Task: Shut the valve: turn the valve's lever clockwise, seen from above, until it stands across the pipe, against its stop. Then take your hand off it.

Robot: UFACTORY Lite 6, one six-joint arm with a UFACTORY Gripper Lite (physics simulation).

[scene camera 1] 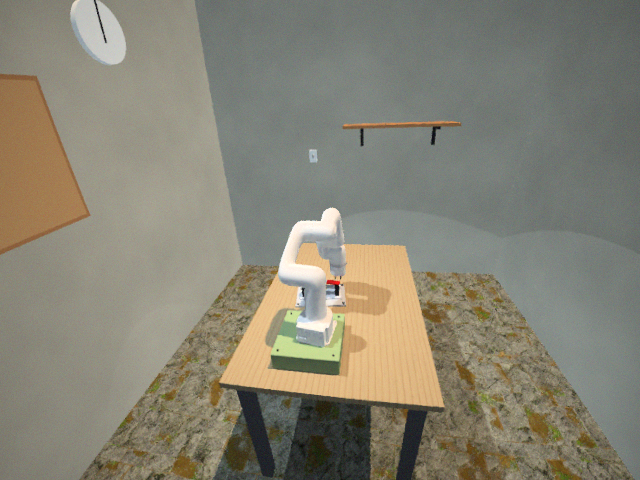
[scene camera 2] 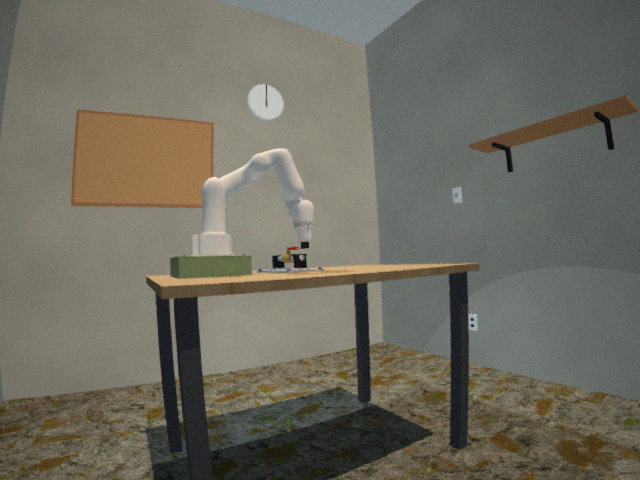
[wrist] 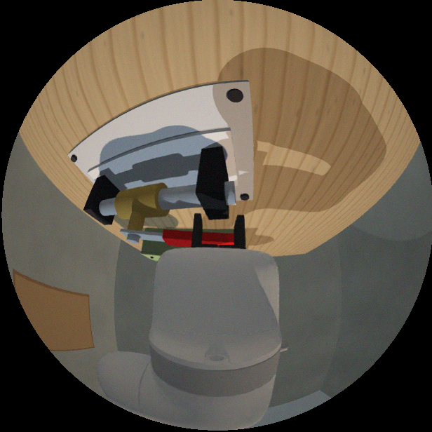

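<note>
The valve's red lever [scene camera 1: 332,282] [scene camera 2: 293,248] [wrist: 177,237] points along the pipe [wrist: 177,197], on its upper side. The brass valve body [scene camera 2: 286,256] [wrist: 145,200] sits on the pipe between two black supports. My gripper [scene camera 1: 338,278] [scene camera 2: 304,244] [wrist: 219,221] is open, near the free end of the lever. In the wrist view the two black fingers stand apart, with red handle showing between them; the left finger covers part of the handle. The fingers are spaced along the handle's length. Whether either finger touches it cannot be told.
The valve stands on a pale base plate [scene camera 2: 268,270] [wrist: 244,140] with dark screws, on the wooden table [scene camera 1: 382,330] [scene camera 2: 392,269]. A black support [wrist: 213,182] rises close to the fingers. The arm's green base block [scene camera 1: 307,361] [scene camera 2: 211,266] is at the near end.
</note>
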